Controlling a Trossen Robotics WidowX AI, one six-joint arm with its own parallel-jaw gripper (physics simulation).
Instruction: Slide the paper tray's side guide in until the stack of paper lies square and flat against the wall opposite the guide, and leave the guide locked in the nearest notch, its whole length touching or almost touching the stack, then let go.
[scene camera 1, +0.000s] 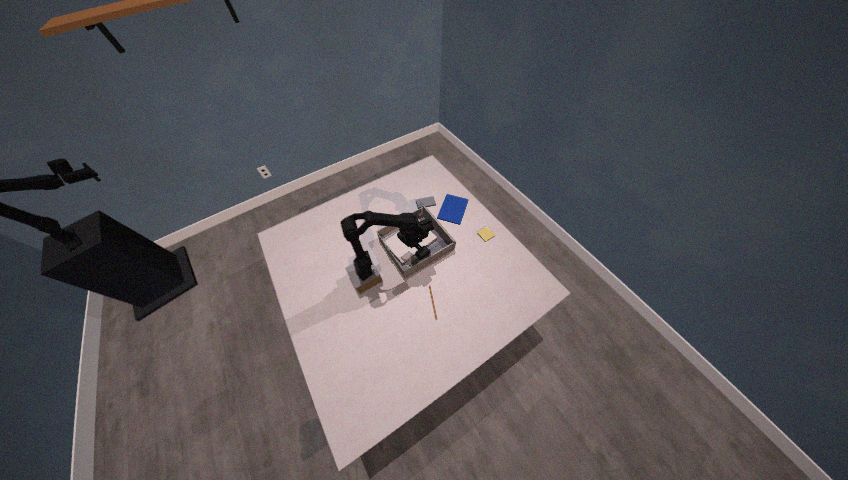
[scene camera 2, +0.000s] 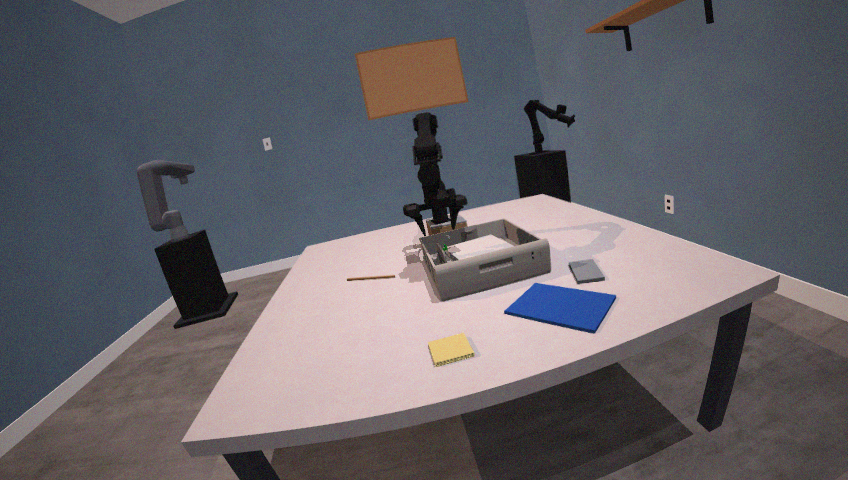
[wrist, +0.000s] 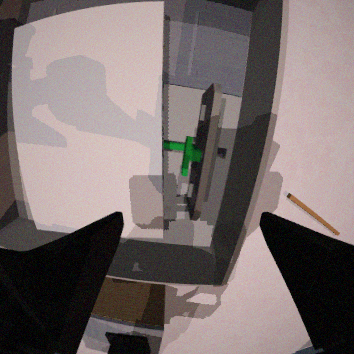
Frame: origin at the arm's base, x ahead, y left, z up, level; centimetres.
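Where they show: gripper, fingertip midpoint: (scene camera 1: 414, 251) (scene camera 2: 439, 232) (wrist: 192, 219); arm's base, origin of the base link: (scene camera 1: 364, 273) (scene camera 2: 440, 220) (wrist: 128, 342).
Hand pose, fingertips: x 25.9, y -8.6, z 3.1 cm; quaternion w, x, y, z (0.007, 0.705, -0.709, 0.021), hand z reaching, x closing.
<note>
Each offset is from my fingertips to the top centre of the thing. "*": to the spot under its first point.
The grey paper tray @(dx +7.7, dy +8.6, dz -1.8 cm) (scene camera 1: 433, 259) (scene camera 2: 517, 268) (wrist: 261, 75) stands on the table. The white paper stack @(dx +5.8, dy +11.0, dz -7.3 cm) (scene camera 2: 484, 246) (wrist: 85, 190) lies in it toward the left wall in the wrist view; a thin strip shows along that wall. The side guide @(dx +3.3, dy -0.5, dz -3.3 cm) (wrist: 210, 140) stands upright between the stack and the right wall, apart from both, with a clear gap to the stack. Its green handle @(* dx +3.9, dy +0.0, dz -3.5 cm) (scene camera 2: 445, 246) (wrist: 189, 150) points at the stack's edge. My gripper (scene camera 2: 439, 230) (wrist: 192, 219) is open and empty, above the tray's arm-side end, one finger over the stack side, the other beyond the right wall.
A pencil @(dx -8.0, dy -23.4, dz -10.7 cm) (scene camera 1: 433, 302) (scene camera 2: 370, 277) (wrist: 313, 214) lies beside the tray's guide side. A blue book @(dx +42.3, dy +12.8, dz -10.6 cm) (scene camera 1: 453, 208) (scene camera 2: 560, 306), a yellow pad @(dx +43.1, dy -14.0, dz -10.3 cm) (scene camera 1: 486, 233) (scene camera 2: 451, 349) and a grey slab @(dx +32.7, dy +28.3, dz -10.4 cm) (scene camera 1: 425, 202) (scene camera 2: 586, 271) lie around the tray's far side.
</note>
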